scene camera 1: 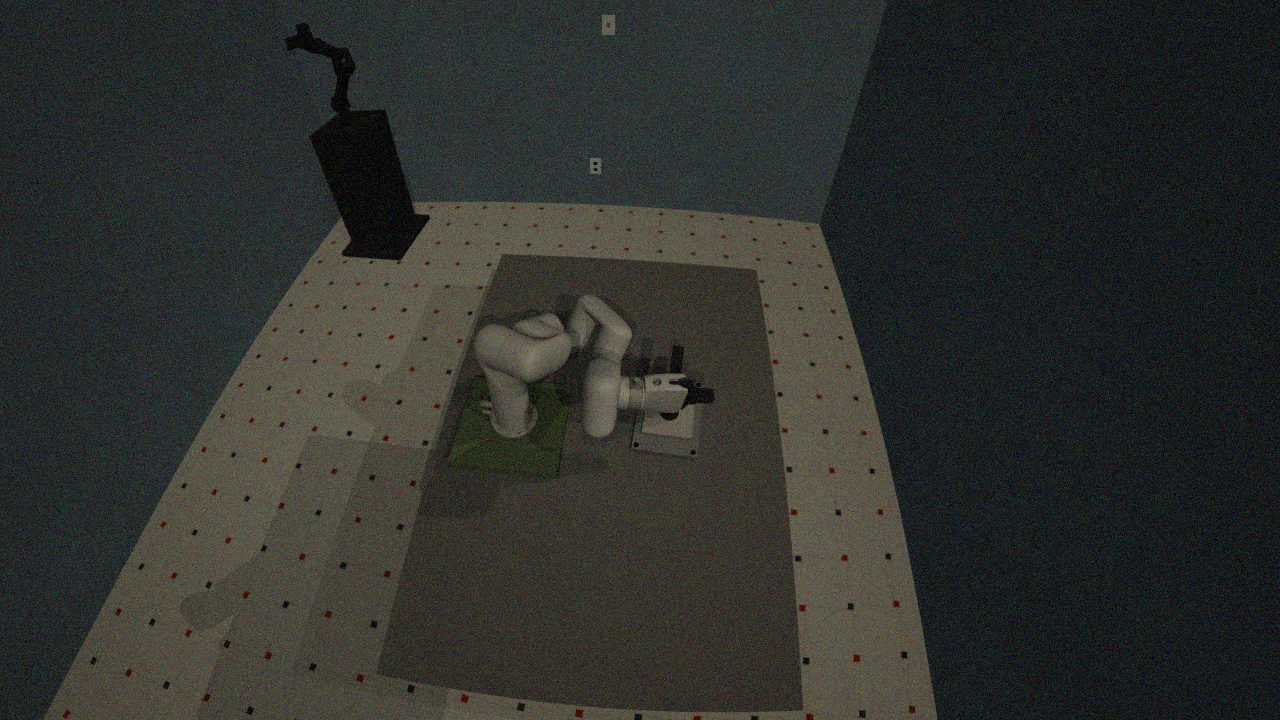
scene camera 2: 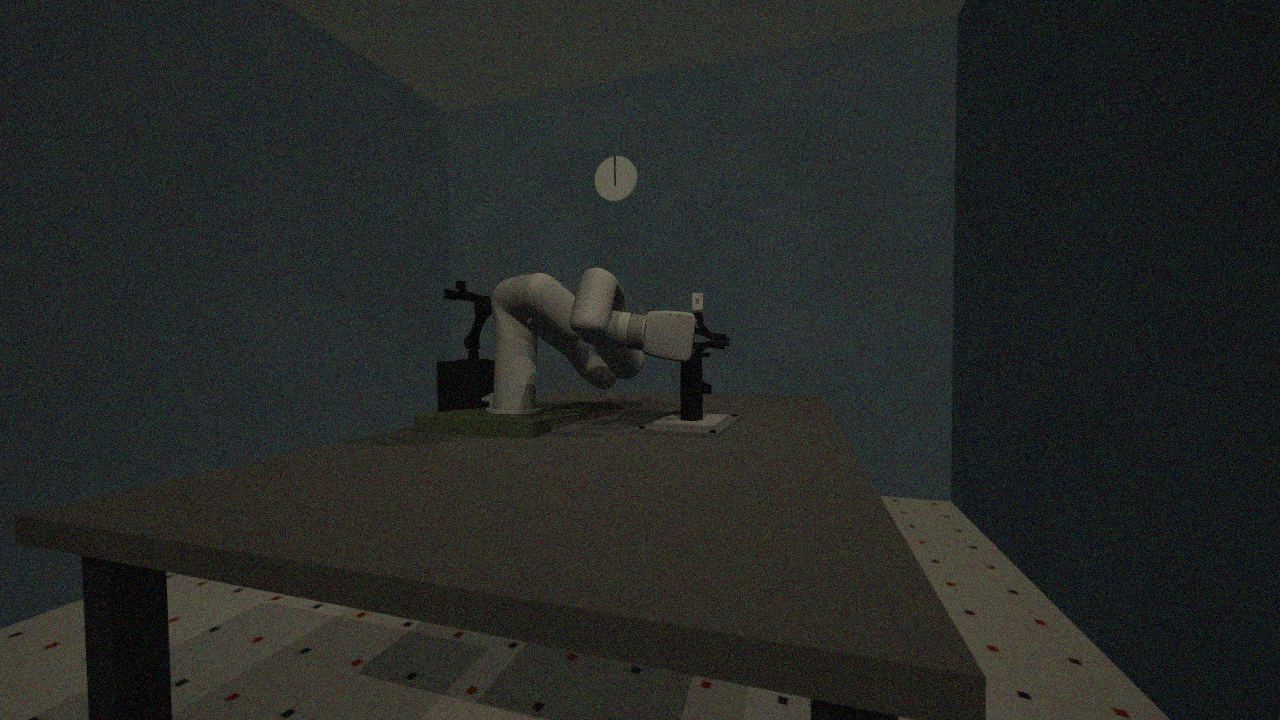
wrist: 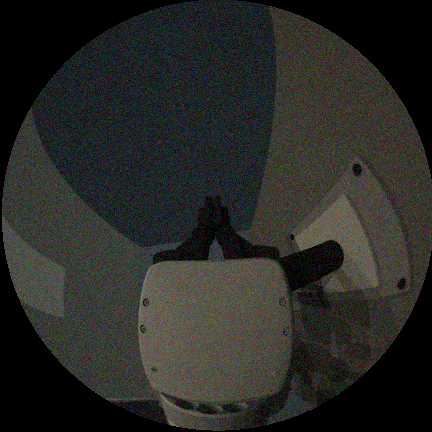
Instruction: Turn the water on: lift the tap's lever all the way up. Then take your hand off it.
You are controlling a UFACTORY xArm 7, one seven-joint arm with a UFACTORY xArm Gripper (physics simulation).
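Frame: origin at the arm's base, x back, y down, z right, level; centimetres.
Seen in the pictures: gripper, between the fingertips: (scene camera 1: 713,395) (scene camera 2: 729,342) (wrist: 213,204); arm's base, origin of its link: (scene camera 1: 514,418) (scene camera 2: 514,412).
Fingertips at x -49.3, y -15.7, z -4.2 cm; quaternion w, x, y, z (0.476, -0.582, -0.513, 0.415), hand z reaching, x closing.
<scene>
Pixels of each thing's top centre, then the offset from my fingertips to it. Level surfaces: height alone.
- pale base plate, centre of its top: (wrist: 332,253) (scene camera 2: 691,419) (scene camera 1: 669,413) dx +9.3, dy +16.8, dz -4.8 cm
- flat lever, centre of its top: (scene camera 2: 698,353) (scene camera 1: 676,362) dx +9.3, dy +2.4, dz -10.5 cm
- brown table, height of its surface: dy +18.0 cm
The dark tap (scene camera 1: 677,358) (scene camera 2: 691,389) (wrist: 317,261) stands upright on a pale base plate (scene camera 1: 664,445) (scene camera 2: 684,428) (wrist: 392,235). My gripper (scene camera 1: 707,394) (scene camera 2: 723,341) (wrist: 213,204) is shut and empty, its fingers level and pointing away from the arm. In scene camera 2 it is at about the height of the tap's top, a little above the flat lever (scene camera 2: 702,354). In scene camera 1 it covers much of the tap. In the wrist view the tap's lower part shows right beside the gripper housing; its lever is hidden there. I cannot tell whether gripper and lever touch.
The arm stands on a green board (scene camera 1: 510,458) (scene camera 2: 478,424) on the brown table (scene camera 1: 608,582) (scene camera 2: 537,537). A black pedestal (scene camera 1: 362,179) (scene camera 2: 460,385) bearing a small dark arm (scene camera 1: 341,71) (scene camera 2: 474,331) stands beyond the table.
</scene>
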